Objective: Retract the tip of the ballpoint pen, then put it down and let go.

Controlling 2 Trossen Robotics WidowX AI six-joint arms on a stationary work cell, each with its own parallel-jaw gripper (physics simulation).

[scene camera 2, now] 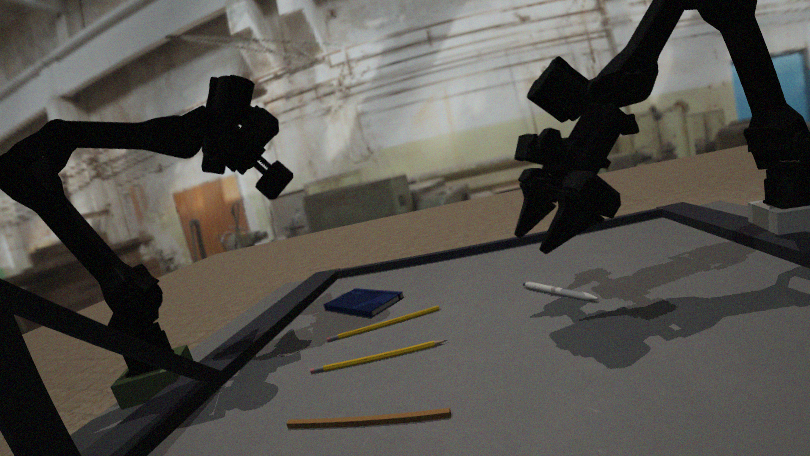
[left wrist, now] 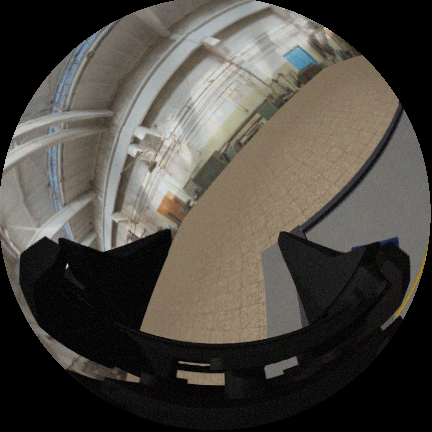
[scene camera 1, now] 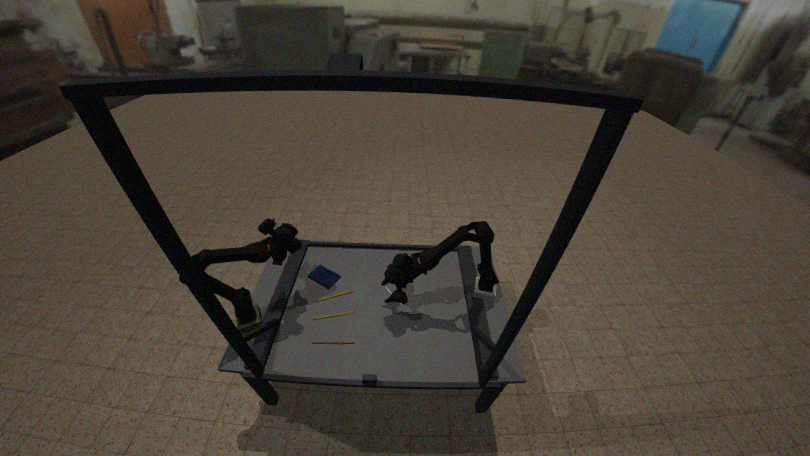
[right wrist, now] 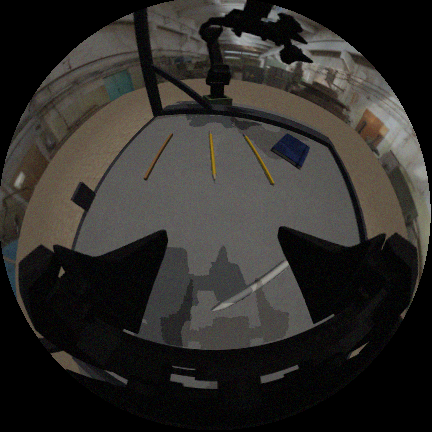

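Where they show: left gripper, fingertip midpoint: (scene camera 2: 259, 161) (left wrist: 226, 236); right gripper, fingertip midpoint: (scene camera 2: 528, 243) (scene camera 1: 383, 293) (right wrist: 223, 234); left arm's base, origin of the base link: (scene camera 1: 247, 316) (right wrist: 216, 96); right arm's base, origin of the base link: (scene camera 2: 790, 203) (scene camera 1: 485, 286).
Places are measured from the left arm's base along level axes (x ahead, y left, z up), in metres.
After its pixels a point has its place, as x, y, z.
Note:
A white ballpoint pen (scene camera 1: 388, 288) {0.631, -0.120, -0.035} (scene camera 2: 561, 291) {0.628, -0.182, -0.031} (right wrist: 250, 288) {0.630, -0.180, -0.029} lies flat on the grey table (scene camera 1: 419, 362) {0.567, -0.506, -0.040} (scene camera 2: 498, 407) {0.414, -0.322, -0.040} (right wrist: 200, 210) {0.486, -0.208, -0.040}, partly hidden by the right gripper in scene camera 1. In scene camera 2 its dark-ended side is at the left and its tapered end at the right; whether the writing point sticks out is too small to tell. My right gripper (scene camera 2: 531, 242) {0.563, -0.204, 0.066} (right wrist: 223, 234) {0.563, -0.204, 0.066} is open and empty, above the table near the pen. In the right wrist view its right finger hides one end of the pen. My left gripper (left wrist: 226, 236) {0.259, 0.178, 0.282} (right wrist: 309, 52) is open and empty, raised at the table's left side.
A blue book (scene camera 1: 324, 276) {0.380, 0.090, -0.028} (scene camera 2: 362, 302) {0.376, 0.073, -0.028} (right wrist: 291, 150) {0.397, 0.073, -0.028} lies at the table's back left. Two yellow pencils (scene camera 2: 385, 323) {0.386, -0.043, -0.035} (scene camera 2: 378, 356) {0.346, -0.143, -0.034} and an orange-brown stick (scene camera 1: 333, 342) {0.297, -0.264, -0.035} (scene camera 2: 368, 418) {0.300, -0.265, -0.033} (right wrist: 158, 156) {0.314, -0.265, -0.036} lie in front of it. Dark frame posts (scene camera 1: 566, 226) {0.716, -0.702, 0.753} stand at the table's sides.

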